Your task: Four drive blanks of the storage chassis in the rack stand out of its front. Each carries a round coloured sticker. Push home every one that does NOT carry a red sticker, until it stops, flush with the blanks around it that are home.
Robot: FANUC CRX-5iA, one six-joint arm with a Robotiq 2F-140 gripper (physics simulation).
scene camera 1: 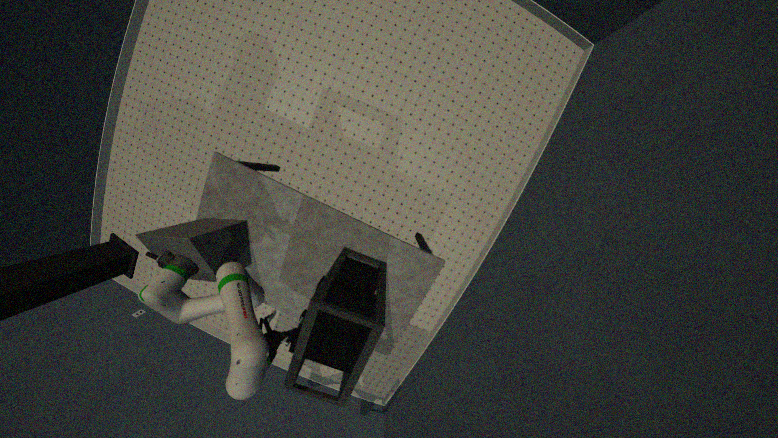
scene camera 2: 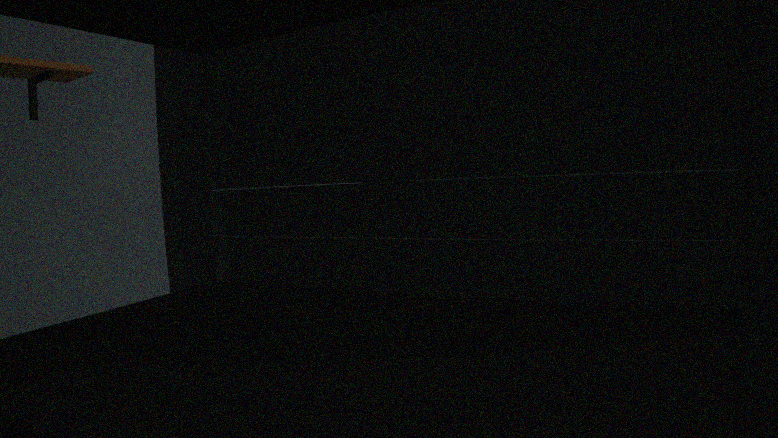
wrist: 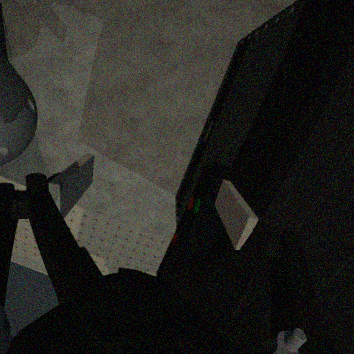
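Seen in the pictures: gripper, between the fingertips: [scene camera 1: 288, 315] [wrist: 157, 180]; arm's base, origin of its link: [scene camera 1: 185, 263].
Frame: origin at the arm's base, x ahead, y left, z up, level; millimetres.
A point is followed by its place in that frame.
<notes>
The dark rack [scene camera 1: 351, 316] @(x 840, y 482, z 255 mm) [wrist: 260, 85] @(x 706, y 322, z -50 mm) stands beside my gripper. Its chassis front is very dark in the wrist view. A red sticker [wrist: 190, 203] @(x 693, y 138, z 31 mm) and a green sticker [wrist: 197, 205] @(x 690, y 153, z 60 mm) show close together there. Another small red spot [wrist: 174, 237] @(x 706, y 76, z 29 mm) shows lower on the front's edge. The blanks' outlines, how far they stand out, and any other stickers cannot be made out. My gripper [scene camera 1: 283, 323] @(x 632, y 164, z 75 mm) [wrist: 157, 180] @(x 632, y 164, z 75 mm) is open and empty, at the rack's left side in scene camera 1. In the wrist view, one pale finger pad [wrist: 233, 212] overlaps the dark front; contact cannot be told.
A grey box-like block [scene camera 1: 217, 244] @(x 79, y 159, z -79 mm) stands left of the rack, beside the white arm [scene camera 1: 242, 337] @(x 568, y 344, z 428 mm). A black beam [scene camera 1: 59, 269] reaches in from the left. Black bars [scene camera 1: 260, 166] [scene camera 1: 423, 243] lie along the grey slab's edge. Scene camera 2 is dark, with an orange shelf [scene camera 2: 43, 69].
</notes>
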